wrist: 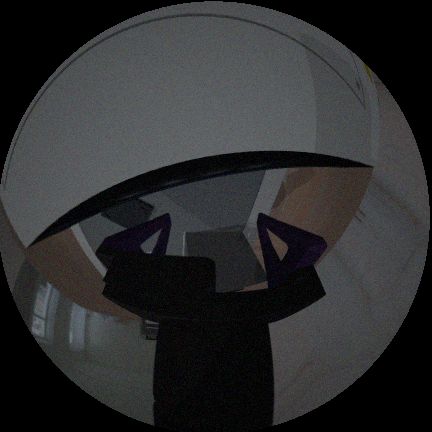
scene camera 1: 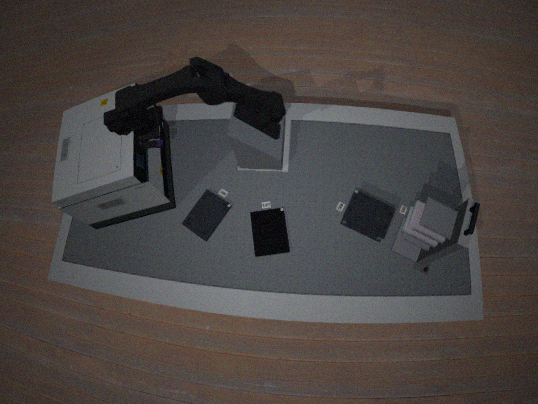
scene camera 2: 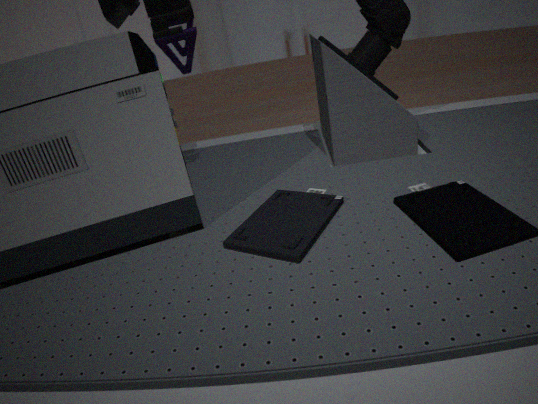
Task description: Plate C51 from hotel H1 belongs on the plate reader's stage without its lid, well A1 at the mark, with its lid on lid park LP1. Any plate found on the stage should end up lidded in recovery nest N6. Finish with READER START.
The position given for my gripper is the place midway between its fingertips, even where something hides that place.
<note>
My gripper (scene camera 2: 186,64) is open, holding nothing. I also see a plate reader (scene camera 2: 134,160) and a lid park pad (scene camera 2: 464,222).
My gripper also shows in the wrist view (wrist: 213,217). The plate reader is seen too in scene camera 1 (scene camera 1: 158,190). The lid park pad also shows in scene camera 1 (scene camera 1: 269,230).
</note>
